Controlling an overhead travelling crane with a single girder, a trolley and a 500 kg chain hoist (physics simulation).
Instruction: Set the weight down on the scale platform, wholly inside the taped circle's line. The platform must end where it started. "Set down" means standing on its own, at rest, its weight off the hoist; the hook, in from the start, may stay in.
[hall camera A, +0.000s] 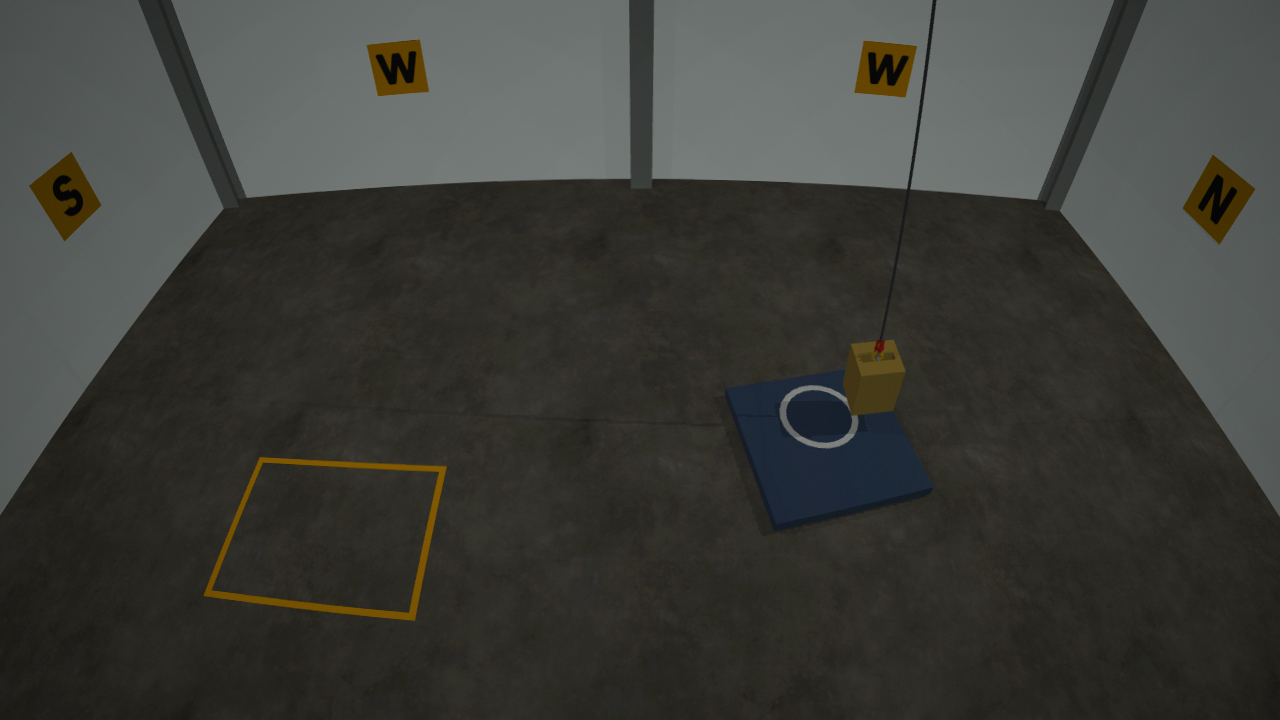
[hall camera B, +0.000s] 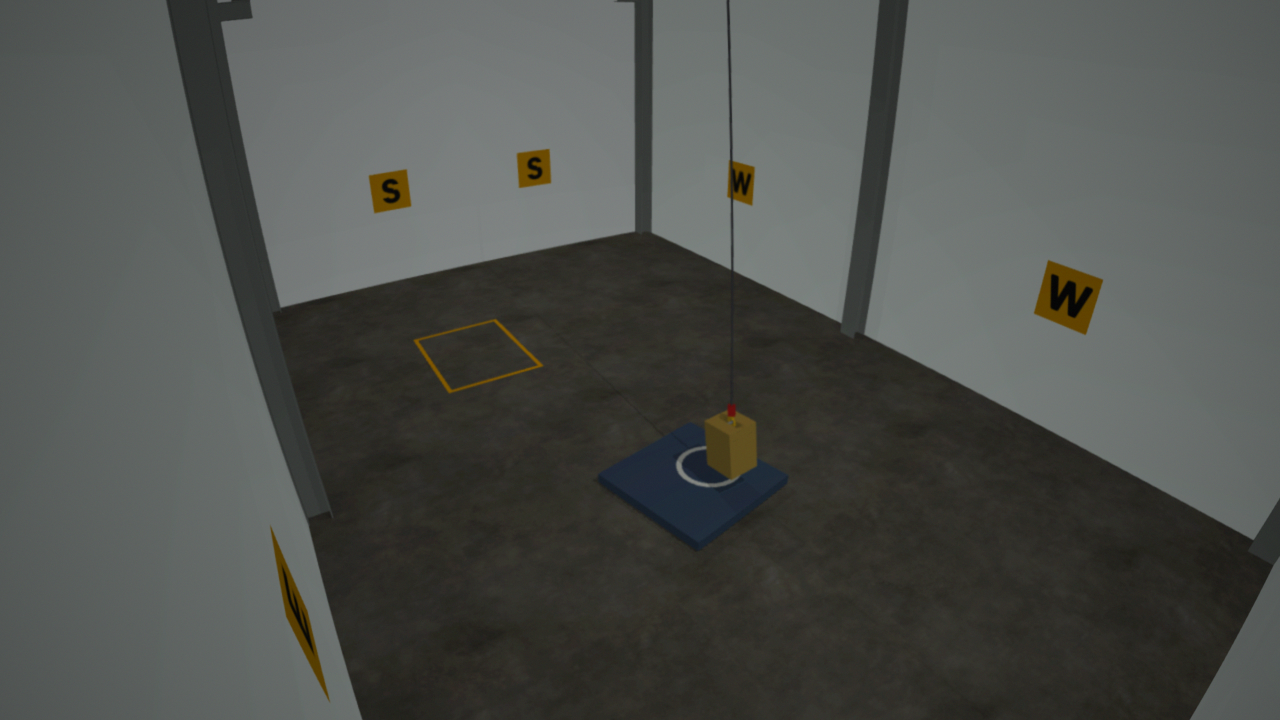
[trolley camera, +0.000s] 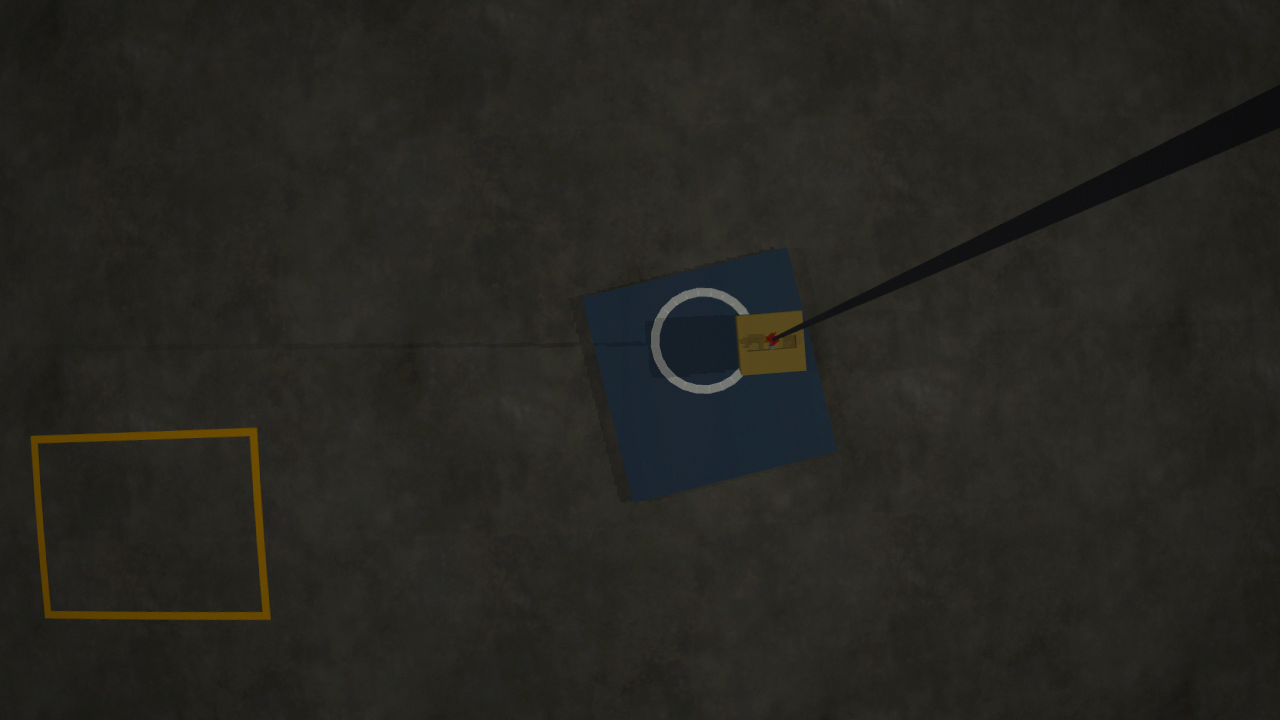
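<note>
The yellow block-shaped weight (hall camera A: 875, 391) (hall camera B: 732, 454) (trolley camera: 772, 362) hangs upright on the red hook (hall camera A: 878, 346) (hall camera B: 731, 410) (trolley camera: 771, 340), which sits at the slot in its top. The weight appears raised above the blue scale platform (hall camera A: 841, 488) (hall camera B: 660, 498) (trolley camera: 720, 438), and its shadow falls inside and around the white taped circle (hall camera A: 820, 444) (hall camera B: 679, 465) (trolley camera: 655, 341). In the trolley view the weight covers the circle's right edge and lies mostly to the right of it, near the platform's right edge. The exact height of its underside is hard to tell.
A yellow-outlined rectangle (hall camera A: 353, 463) (hall camera B: 432, 366) (trolley camera: 143, 436) is marked on the floor, well to the south of the platform. The chain (hall camera A: 907, 197) (hall camera B: 731, 268) (trolley camera: 984, 230) runs up from the hook. Grey columns (hall camera A: 640, 89) (hall camera B: 872, 170) stand along the white walls.
</note>
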